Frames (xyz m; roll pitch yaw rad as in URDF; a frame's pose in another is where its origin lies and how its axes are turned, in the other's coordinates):
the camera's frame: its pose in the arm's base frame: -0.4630 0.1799 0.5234 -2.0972 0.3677 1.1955
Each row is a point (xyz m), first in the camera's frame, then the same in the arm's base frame.
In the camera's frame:
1: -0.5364 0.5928 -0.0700
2: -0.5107 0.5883 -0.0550
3: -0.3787 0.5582 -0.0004
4: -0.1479 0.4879 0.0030
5: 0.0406 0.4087 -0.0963
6: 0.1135 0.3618 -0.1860
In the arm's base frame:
1: -0.3760 -0.5768 0.2708
2: -0.3818 -0.5501 0.2581
3: -0.3948 -0.4132 0.2093
4: -0.3437 -0.1790 0.1815
5: -0.2208 0.0074 0.2242
6: -0.1343 0.0795 0.2779

